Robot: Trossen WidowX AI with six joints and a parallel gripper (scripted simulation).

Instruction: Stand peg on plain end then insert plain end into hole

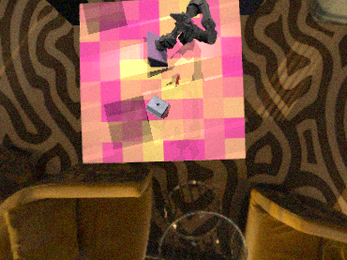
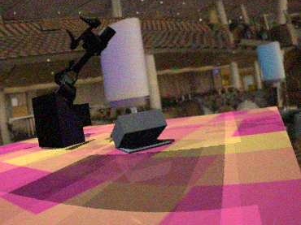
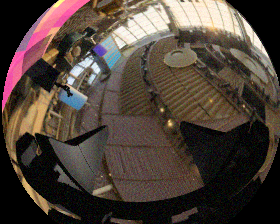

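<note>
Now: the red peg 170 mm ahead of my gripper tip, 30 mm to the left of it and 520 mm below it. Round my gripper tip: grey sloped panel (360 mm ahead, 130 mm to the right, 480 mm below).
</note>
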